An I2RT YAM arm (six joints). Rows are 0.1 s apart.
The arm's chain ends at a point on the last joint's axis. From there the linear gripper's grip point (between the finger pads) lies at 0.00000 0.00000 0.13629 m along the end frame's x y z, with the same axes.
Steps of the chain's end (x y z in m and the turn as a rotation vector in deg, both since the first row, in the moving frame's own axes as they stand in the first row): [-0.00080 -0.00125 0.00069 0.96 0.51 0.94]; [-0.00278 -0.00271 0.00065 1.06 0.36 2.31]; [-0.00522 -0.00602 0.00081 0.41 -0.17 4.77]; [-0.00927 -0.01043 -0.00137 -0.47 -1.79 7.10]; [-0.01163 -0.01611 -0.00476 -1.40 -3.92 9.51]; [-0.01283 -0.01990 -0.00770 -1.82 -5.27 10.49]
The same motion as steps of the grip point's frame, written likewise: [0.00043 -0.00352 0.00067 0.96 0.51 0.94]; [-0.00187 -0.00521 0.00062 1.06 0.36 2.31]; [-0.00558 -0.00701 0.00081 0.41 -0.17 4.77]; [-0.01359 -0.00958 -0.00144 -0.47 -1.79 7.10]; [-0.02118 -0.01357 -0.00512 -1.40 -3.92 9.51]; [-0.02567 -0.01675 -0.00834 -1.82 -5.27 10.49]
